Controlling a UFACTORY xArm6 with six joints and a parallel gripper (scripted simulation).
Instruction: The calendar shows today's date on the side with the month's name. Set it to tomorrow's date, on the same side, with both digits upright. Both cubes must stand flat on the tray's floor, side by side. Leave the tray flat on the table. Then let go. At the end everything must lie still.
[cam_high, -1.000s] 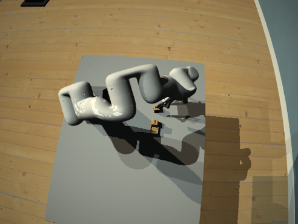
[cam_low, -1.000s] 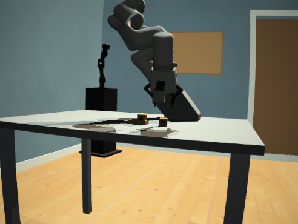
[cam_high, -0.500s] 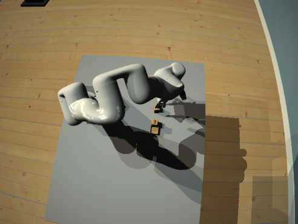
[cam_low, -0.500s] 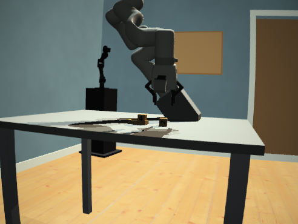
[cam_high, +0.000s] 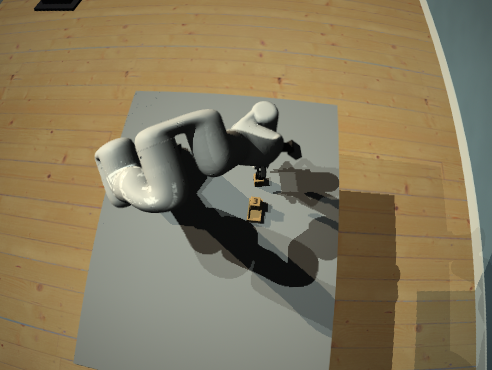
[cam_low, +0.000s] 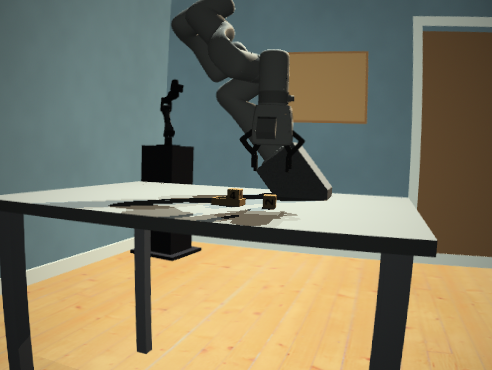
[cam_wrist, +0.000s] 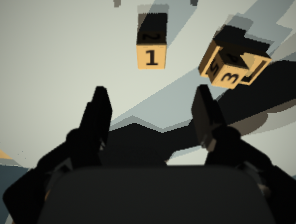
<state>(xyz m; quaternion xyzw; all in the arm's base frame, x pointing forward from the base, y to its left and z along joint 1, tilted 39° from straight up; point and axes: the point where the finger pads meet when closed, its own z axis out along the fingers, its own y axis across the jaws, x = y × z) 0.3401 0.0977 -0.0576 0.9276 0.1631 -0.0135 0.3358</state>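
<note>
The wooden number cube lies 9 cm below my hand. Round my hand: wooden calendar tray: 11 cm to the right, 10 cm below, 1 cm ahead.
</note>
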